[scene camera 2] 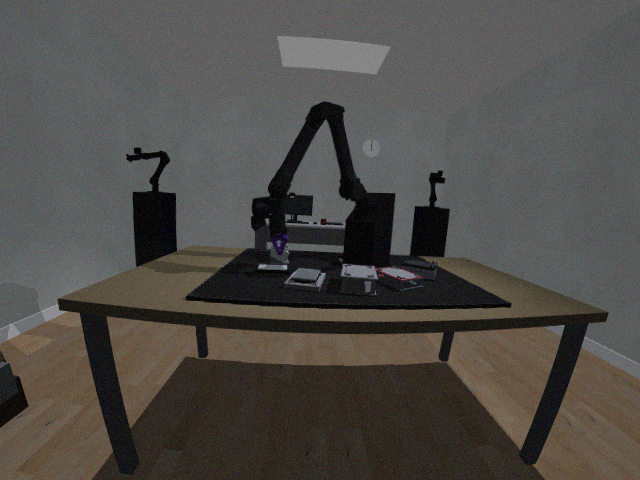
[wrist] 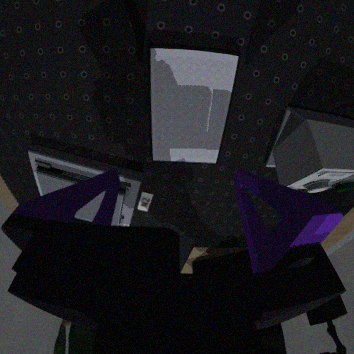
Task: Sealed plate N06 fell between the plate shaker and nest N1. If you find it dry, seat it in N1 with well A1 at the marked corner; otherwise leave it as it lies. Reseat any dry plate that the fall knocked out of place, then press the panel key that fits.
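Places are measured from the arm's base along level axes (x ahead, y left, z up), in metres.
Pixels of known places: gripper, between the fingertips: [scene camera 2: 279,252] [wrist: 176,174]; arm's base, origin of its link: [scene camera 2: 367,206].
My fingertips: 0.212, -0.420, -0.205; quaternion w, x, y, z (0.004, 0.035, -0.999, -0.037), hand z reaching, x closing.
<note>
Ahead of a thing's pixels: the offset from my fingertips to its top centre, as dx, dy, dz. "*": to the spot under its first point. Level surfaces: height alone.
My gripper [scene camera 2: 280,252] [wrist: 176,174] is open and empty, its purple fingers pointing down above the mat at the left. A flat pale rectangular slab @[-0.011, -0.027, -0.065] [scene camera 2: 272,267] [wrist: 192,107] lies on the mat near the fingers, with shadows across it. A pale nest frame beside the small N2 label @[* +0.042, +0.126, -0.077] [wrist: 145,201] holds a plate, partly hidden by a finger in the wrist view. In scene camera 2, a low pale nest @[* +0.194, +0.045, -0.061] [scene camera 2: 290,282] holds a grey plate @[+0.137, +0.102, -0.044] [scene camera 2: 307,275]. A clear box with a white top @[+0.175, +0.283, -0.014] [scene camera 2: 359,271] and a red-edged plate or nest @[+0.131, +0.456, -0.033] [scene camera 2: 399,274] stand to its right. No N06 or N1 marking is readable.
A grey wedge-shaped box @[-0.238, -0.008, +0.005] [scene camera 2: 279,256] [wrist: 312,145] stands close to the slab, partly behind the fingers in scene camera 2. A dark low frame @[* +0.071, +0.591, -0.024] [scene camera 2: 421,265] lies at the right. The dark mat @[dz -0.079] [scene camera 2: 232,289] [wrist: 60,107] covers the middle of the wooden table @[dz -0.092] [scene camera 2: 129,294].
</note>
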